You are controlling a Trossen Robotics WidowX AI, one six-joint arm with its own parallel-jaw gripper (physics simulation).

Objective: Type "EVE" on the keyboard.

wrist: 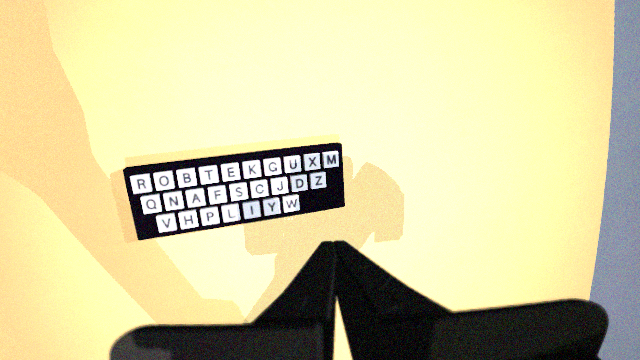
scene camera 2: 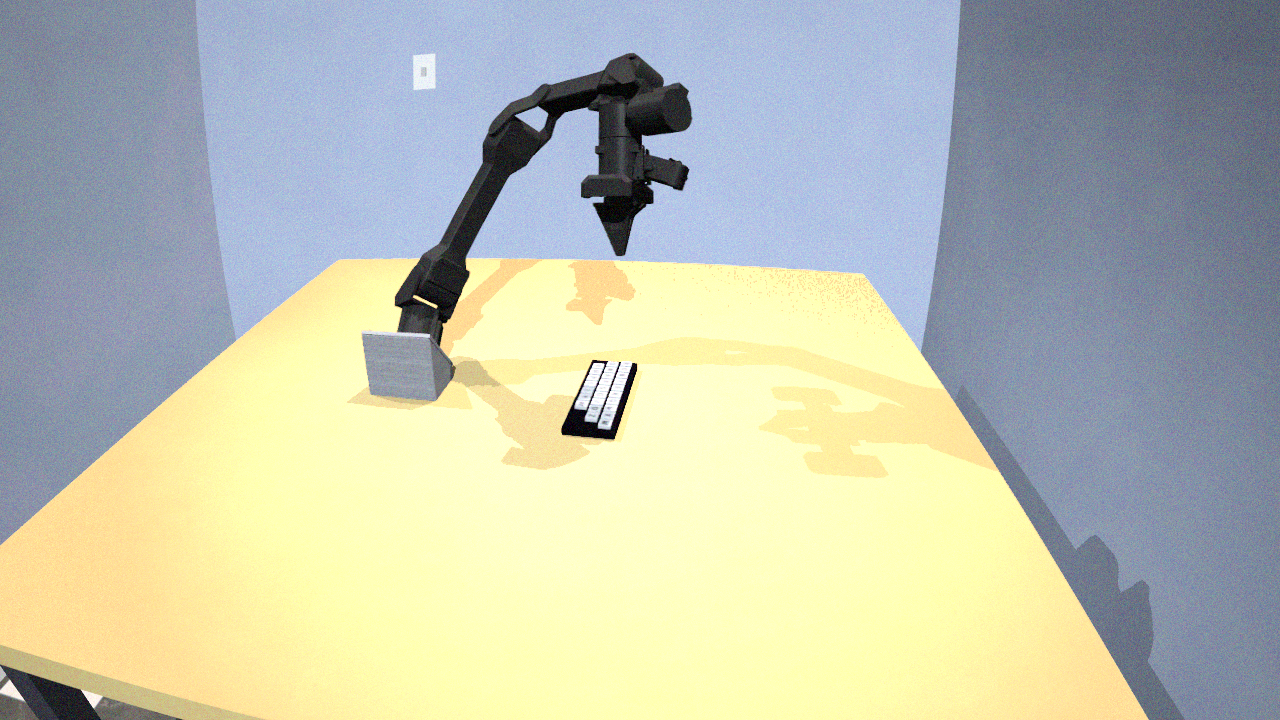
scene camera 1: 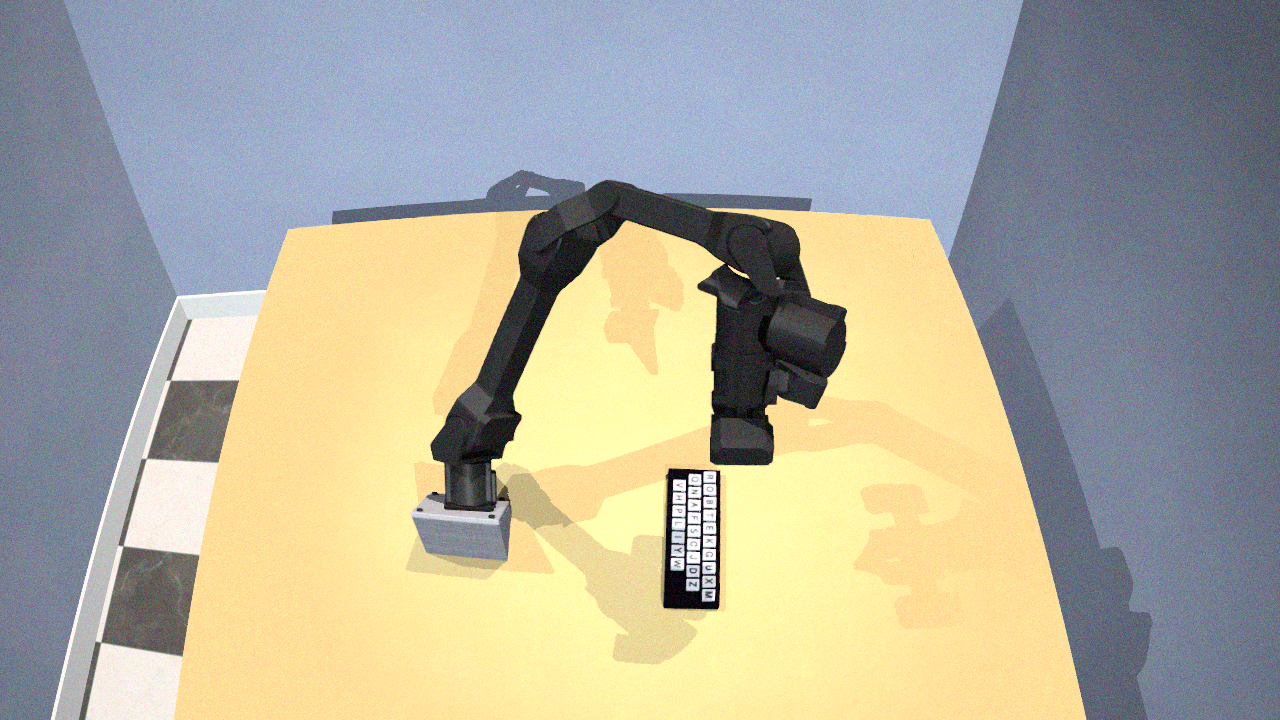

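Seen in the pictures: gripper, between the fingertips: (wrist: 332, 251) (scene camera 2: 620, 256); arm's base, origin of its link: (scene camera 2: 414, 348) (scene camera 1: 468, 504).
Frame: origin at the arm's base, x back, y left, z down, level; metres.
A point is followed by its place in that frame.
The black keyboard (scene camera 1: 671, 591) @(y -0.122, x -0.250, z 0.047 m) (scene camera 2: 581, 429) @(y -0.144, x -0.266, z 0.048 m) (wrist: 335, 194) @(y -0.133, x -0.256, z 0.047 m) with white lettered keys lies flat on the table. In the wrist view the E key (wrist: 230, 171) @(y -0.033, x -0.312, z 0.042 m) is in the middle of its ten-key row, between T and K. The V key (wrist: 166, 223) @(y 0.039, x -0.281, z 0.042 m) is at the left end of the three-row block's shortest row. My gripper (scene camera 2: 620, 253) @(y -0.062, x -0.313, z -0.164 m) (wrist: 332, 251) @(y -0.062, x -0.313, z -0.164 m) is shut and empty, pointing down high above the table. In the wrist view its tips show below the keyboard's right part, apart from every key. In scene camera 1 the fingertips are hidden behind the gripper's body.
The arm's grey base block (scene camera 1: 462, 534) @(y -0.050, x 0.009, z -0.008 m) (scene camera 2: 400, 365) @(y -0.049, x 0.010, z 0.005 m) stands on the yellow table (scene camera 1: 313, 582) @(y -0.094, x 0.246, z 0.060 m) (scene camera 2: 537, 573) @(y -0.421, x -0.234, z 0.060 m), left of the keyboard in both scene views. Arm shadows fall across the table and over part of the keyboard. Blue-grey walls stand around the table.
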